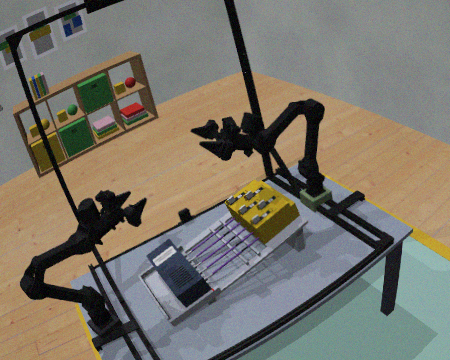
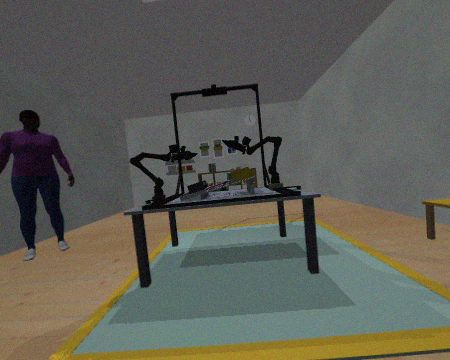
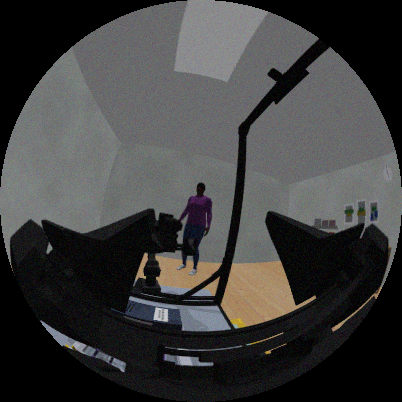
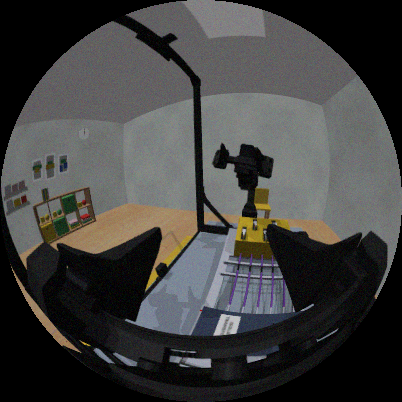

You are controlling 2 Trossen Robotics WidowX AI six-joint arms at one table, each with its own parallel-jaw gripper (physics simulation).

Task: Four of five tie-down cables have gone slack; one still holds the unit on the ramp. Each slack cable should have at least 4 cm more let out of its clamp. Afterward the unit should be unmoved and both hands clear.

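Note:
The dark blue unit [image 1: 182, 275] [image 3: 145, 314] [image 4: 210, 320] with a white label sits at the low end of the grey ramp [image 1: 196, 309] [image 4: 217, 280]. Several purple cables [image 1: 232, 255] run up over crossbars to the yellow block [image 1: 272, 226] [image 4: 250, 248], which carries several silver clamps. Which cables are slack, and the let-out lengths, cannot be told. My left gripper [image 1: 198, 137] [image 3: 212, 215] is open and empty, high above and behind the block. My right gripper [image 1: 137, 197] [image 4: 215, 231] is open and empty, above and behind the unit. Neither touches the cables.
A black frame post [image 1: 245, 60] rises behind the left arm, and another post [image 1: 47, 145] stands by the right arm. Black rails [image 1: 300, 290] edge the grey table. A small black object [image 1: 185, 215] is at its back edge. A person [image 2: 35, 155] stands beyond the table's left side.

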